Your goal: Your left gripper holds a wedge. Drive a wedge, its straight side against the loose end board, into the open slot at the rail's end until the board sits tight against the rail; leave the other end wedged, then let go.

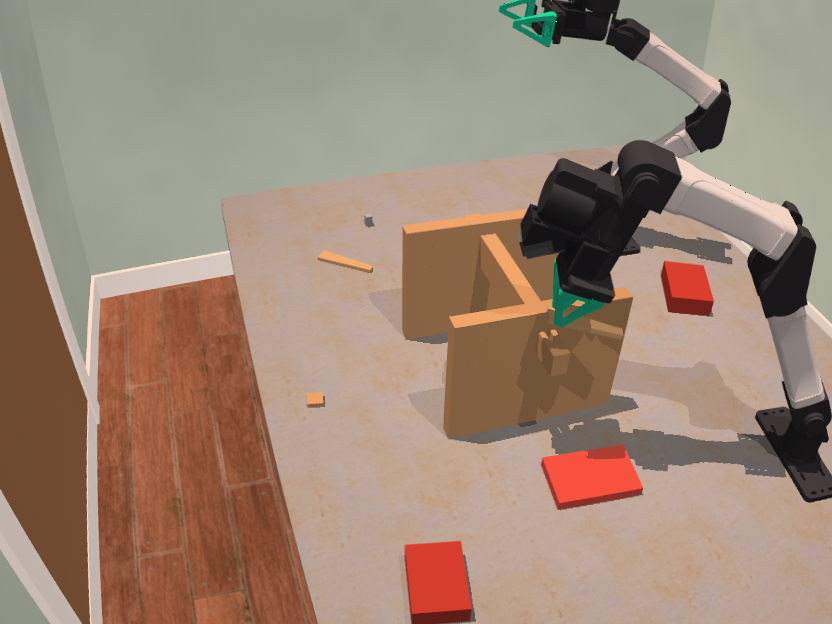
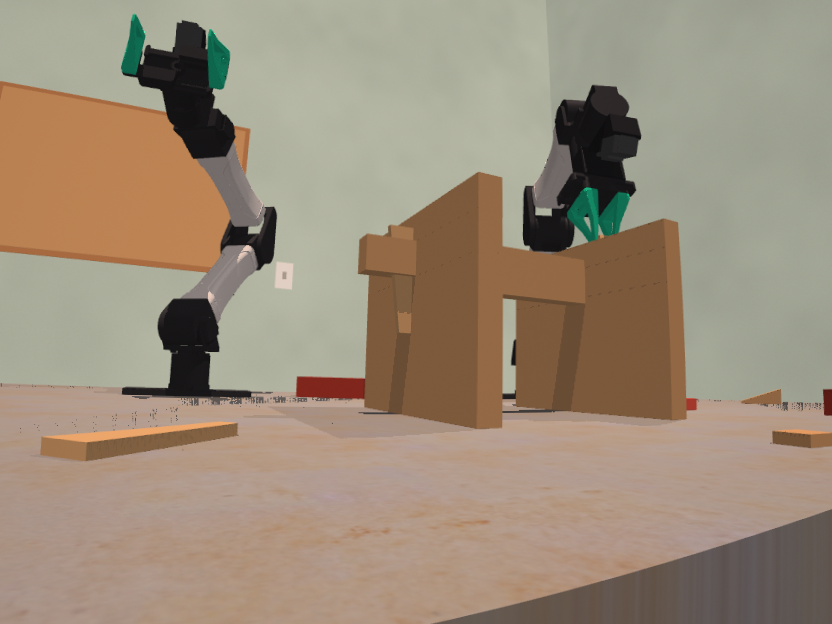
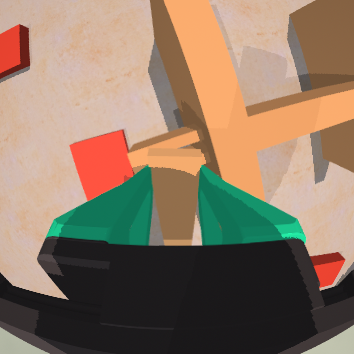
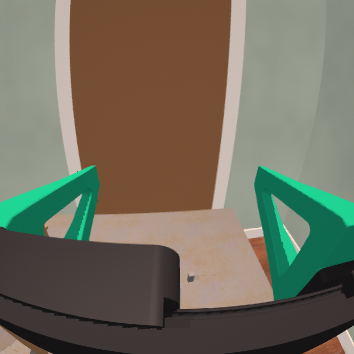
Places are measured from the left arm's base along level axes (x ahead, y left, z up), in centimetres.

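Pixels of known places: left gripper, fingertip midpoint: [image 1: 557, 318] [image 3: 174, 174]; right gripper, fingertip midpoint: [image 1: 506, 16] [image 2: 172, 25] [image 4: 176, 174]; left arm's base at its link origin: [image 1: 795, 454]; right arm's base at its link origin: [image 2: 188, 395].
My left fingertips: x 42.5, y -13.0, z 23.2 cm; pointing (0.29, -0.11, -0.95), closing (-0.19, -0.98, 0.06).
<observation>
Ahead of a thing's pixels: the offset from my left fingertips to its middle. "spot": to the spot under its first point. Level surfaces: height alone.
The rail @[dx +2.2, dy -16.3, dz -6.0 cm] [image 1: 508, 268] [image 2: 543, 272] [image 3: 300, 112] joins two upright boards. Its end @[spot: dx +0.3, dy +3.1, dz -5.2 cm] [image 1: 556, 361] sticks out past the near end board @[dx +0.5, dy -3.9, dz -12.0 cm] [image 1: 497, 376] [image 2: 631, 335] [image 3: 200, 60]; its slot is mostly hidden. My left gripper [image 1: 561, 315] [image 2: 602, 235] [image 3: 174, 174] is shut on a wooden wedge @[dx -4.1, dy +0.9, dz -1.1 cm] [image 1: 606, 328] [image 3: 175, 210], close above that rail end, beside the board's outer face. Whether the wedge touches the slot I cannot tell. At the other end a wedge @[dx +4.1, dy -31.2, dz -8.3 cm] [image 2: 401, 292] stands through the rail, outside the far board @[dx +3.8, dy -28.6, dz -12.0 cm] [image 1: 436, 282] [image 2: 436, 322]. My right gripper [image 1: 508, 17] [image 2: 173, 25] [image 4: 176, 174] is open, empty and raised.
Red blocks @[dx -40.6, dy -31.5, dz -21.4 cm] [image 1: 686, 285] @[dx -5.6, dy +11.0, dz -22.4 cm] [image 1: 591, 475] @[dx +20.7, dy +26.1, dz -21.6 cm] [image 1: 436, 581] lie around the boards. A wooden strip @[dx +26.3, dy -51.0, dz -22.8 cm] [image 1: 344, 261] [image 2: 137, 439], a small wooden block @[dx +34.6, dy -11.7, dz -22.8 cm] [image 1: 315, 399] [image 2: 799, 437] and a grey cube @[dx +20.4, dy -65.4, dz -22.1 cm] [image 1: 368, 219] [image 4: 191, 276] lie on the table @[dz -23.2 cm] [image 1: 362, 470].
</observation>
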